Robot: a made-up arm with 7 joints. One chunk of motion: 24 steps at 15 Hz.
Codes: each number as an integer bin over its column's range. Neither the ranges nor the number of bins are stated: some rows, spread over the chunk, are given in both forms.
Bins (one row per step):
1: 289 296 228 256 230 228
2: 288 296 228 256 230 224
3: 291 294 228 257 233 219
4: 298 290 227 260 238 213
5: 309 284 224 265 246 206
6: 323 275 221 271 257 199
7: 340 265 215 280 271 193
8: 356 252 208 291 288 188
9: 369 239 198 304 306 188
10: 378 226 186 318 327 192
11: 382 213 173 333 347 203
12: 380 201 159 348 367 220
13: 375 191 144 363 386 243
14: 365 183 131 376 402 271
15: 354 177 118 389 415 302
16: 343 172 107 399 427 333
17: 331 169 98 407 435 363
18: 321 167 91 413 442 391
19: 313 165 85 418 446 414
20: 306 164 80 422 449 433
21: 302 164 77 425 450 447
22: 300 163 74 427 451 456
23: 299 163 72 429 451 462
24: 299 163 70 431 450 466
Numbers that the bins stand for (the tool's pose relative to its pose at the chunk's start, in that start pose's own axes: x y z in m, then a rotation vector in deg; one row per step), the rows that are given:
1: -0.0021 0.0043 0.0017 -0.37 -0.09 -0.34
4: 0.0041 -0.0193 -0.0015 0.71 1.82 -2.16
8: 0.0438 -0.1688 -0.0624 9.02 13.76 -5.19
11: 0.0616 -0.3222 -0.1748 20.28 27.85 -3.37
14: 0.0500 -0.4402 -0.3096 31.81 40.98 4.88
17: 0.0267 -0.4952 -0.4155 40.12 48.86 16.04
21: 0.0068 -0.5149 -0.4829 44.94 52.44 26.23
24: 0.0048 -0.5188 -0.5053 46.55 52.44 28.54
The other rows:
2: -0.0027 0.0043 0.0017 -0.37 -0.09 -0.82
3: -0.0007 -0.0036 0.0017 -0.10 0.63 -1.43
5: 0.0116 -0.0429 -0.0111 2.05 3.73 -3.01
6: 0.0212 -0.0783 -0.0207 3.66 6.36 -3.86
7: 0.0329 -0.1176 -0.0400 6.07 9.70 -4.58
9: 0.0527 -0.2199 -0.0945 12.50 18.06 -5.19
10: 0.0589 -0.2710 -0.1331 16.26 23.07 -4.70
12: 0.0603 -0.3694 -0.2197 24.30 32.62 -1.31
13: 0.0568 -0.4087 -0.2678 28.32 37.16 1.48
15: 0.0425 -0.4638 -0.3513 35.29 44.08 8.64
16: 0.0349 -0.4834 -0.3866 37.97 46.95 12.40
18: 0.0199 -0.5031 -0.4379 41.73 50.53 19.44
19: 0.0144 -0.5110 -0.4572 43.07 51.48 22.23
20: 0.0096 -0.5149 -0.4732 44.14 52.20 24.54
22: 0.0055 -0.5188 -0.4925 45.48 52.68 27.33
23: 0.0048 -0.5188 -0.4989 46.02 52.68 28.05

